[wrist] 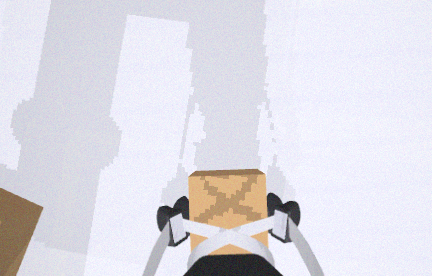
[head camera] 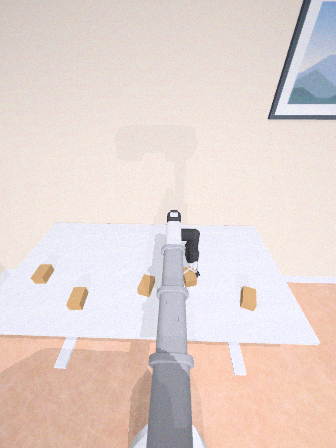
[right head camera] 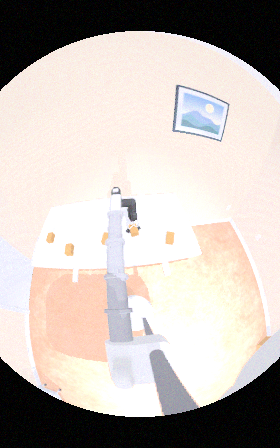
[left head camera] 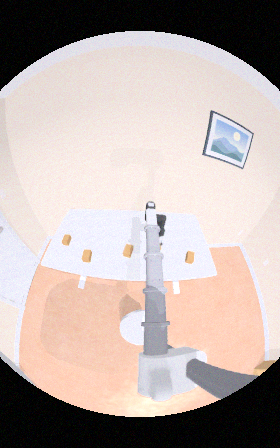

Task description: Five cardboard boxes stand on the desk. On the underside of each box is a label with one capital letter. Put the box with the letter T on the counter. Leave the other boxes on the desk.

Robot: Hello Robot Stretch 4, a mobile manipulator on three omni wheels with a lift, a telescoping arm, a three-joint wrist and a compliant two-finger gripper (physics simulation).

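Where they show: gripper, fingertip midpoint: (wrist: 227,210) (right head camera: 133,230); robot's base, origin of the base link: (right head camera: 134,311) (left head camera: 138,326).
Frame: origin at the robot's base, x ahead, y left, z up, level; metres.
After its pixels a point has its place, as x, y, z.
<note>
A cardboard box (head camera: 190,280) @(0.625, -0.090, 0.742) (right head camera: 134,232) @(0.622, -0.095, 0.738) (wrist: 227,187) @(0.700, -0.081, 0.742) stands on the white desk (head camera: 215,320) @(0.455, -0.196, 0.692) (wrist: 350,100) @(0.795, -0.186, 0.692), right of the arm. My gripper (head camera: 191,273) @(0.671, -0.086, 0.694) (right head camera: 133,228) @(0.671, -0.086, 0.694) (wrist: 227,210) @(0.671, -0.086, 0.694) points down over it and is shut on this box, a black fingertip against each side. Shadow lines cross its top; its underside is hidden. The other boxes stand apart: far left (head camera: 42,273) @(0.639, 0.693, 0.742) (left head camera: 66,240) @(0.630, 0.686, 0.737), front left (head camera: 77,298) @(0.509, 0.445, 0.742) (left head camera: 87,256) @(0.502, 0.435, 0.742), just left of the arm (head camera: 146,285) (left head camera: 128,251) and right (head camera: 248,298) @(0.538, -0.355, 0.742) (left head camera: 190,257) @(0.534, -0.361, 0.742). No letters show.
The telescoping arm (head camera: 172,320) @(0.270, 0.000, 1.115) (left head camera: 154,272) @(0.264, 0.003, 1.115) reaches across the desk. A wall with a framed picture (left head camera: 229,140) @(1.144, -0.723, 1.614) stands behind. A white surface (left head camera: 11,270) @(0.221, 1.670, 0.427), possibly the counter, shows at the left. Part of another box (wrist: 17,235) @(0.620, 0.100, 0.715) shows at the wrist view's lower left.
</note>
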